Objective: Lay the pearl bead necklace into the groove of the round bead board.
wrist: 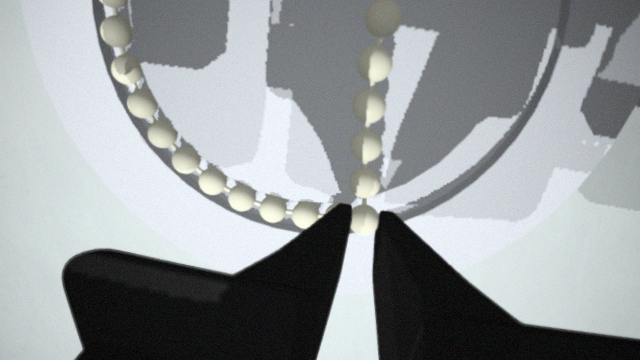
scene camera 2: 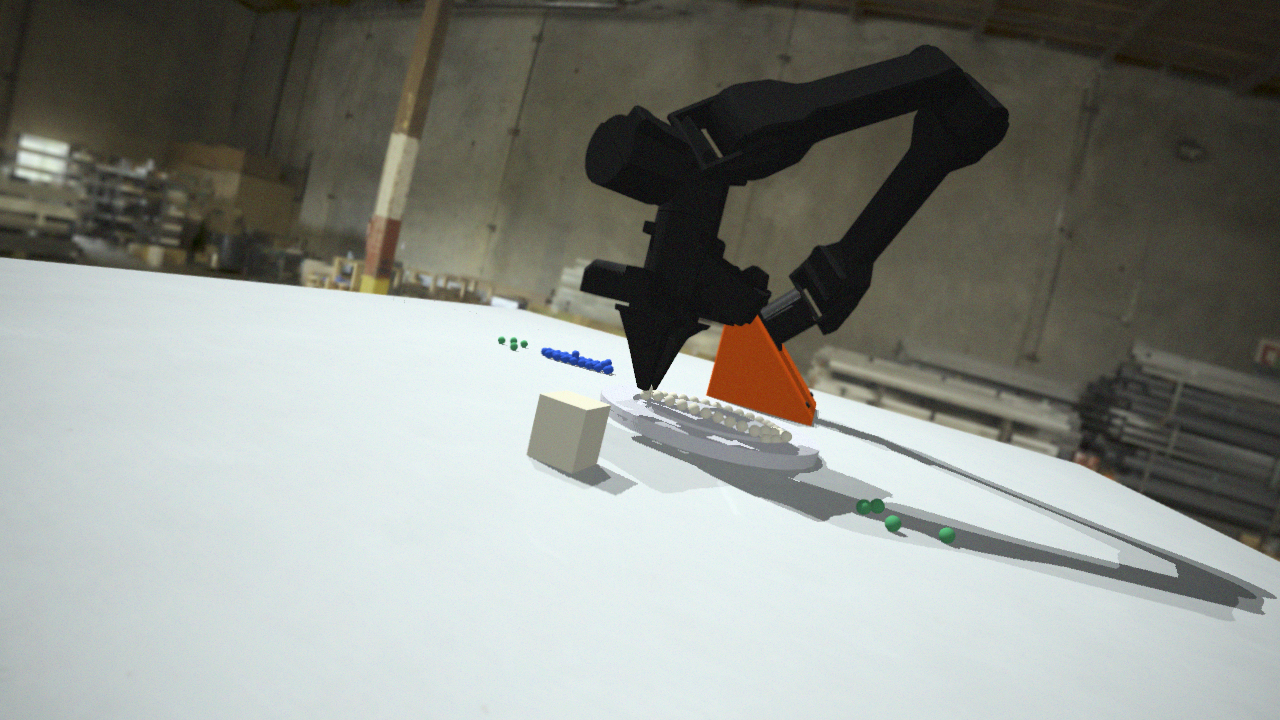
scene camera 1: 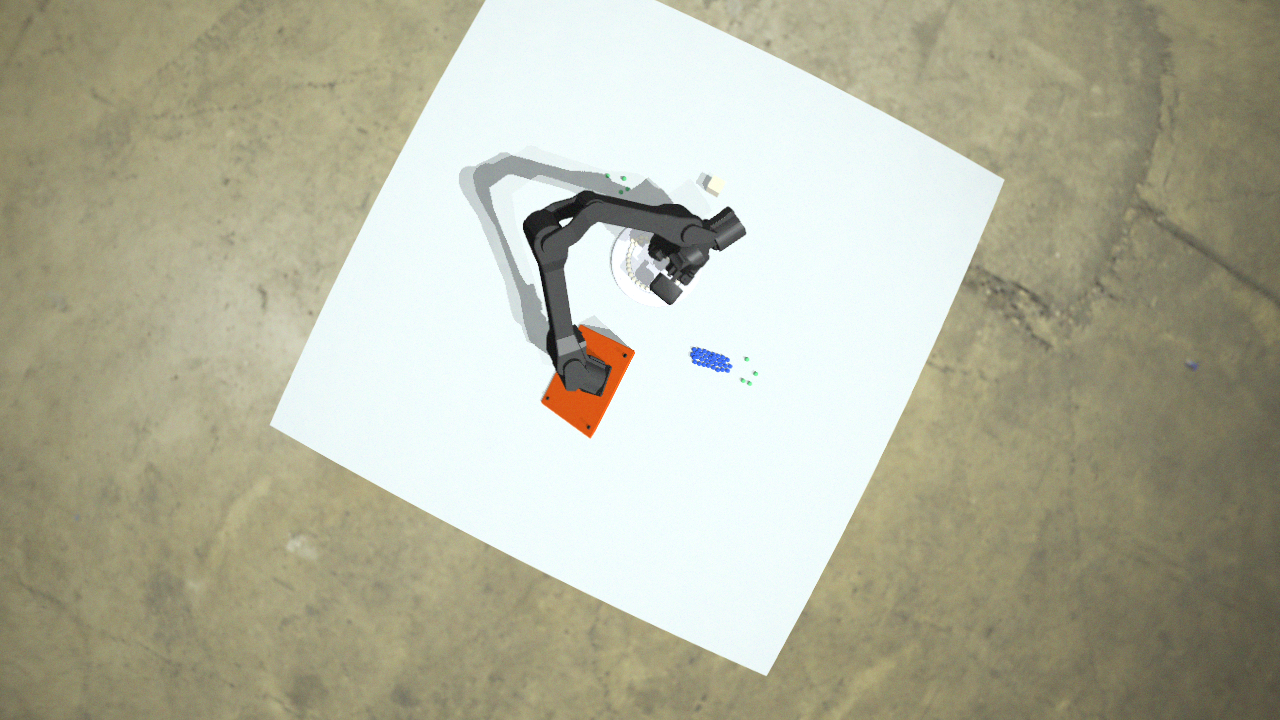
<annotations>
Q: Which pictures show my gripper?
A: The wrist view, scene camera 2 and scene camera 1: all of them.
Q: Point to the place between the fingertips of my gripper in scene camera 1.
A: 684, 268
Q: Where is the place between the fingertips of my gripper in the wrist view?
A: At 363, 219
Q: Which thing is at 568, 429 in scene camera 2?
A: A cream cube.
</annotations>
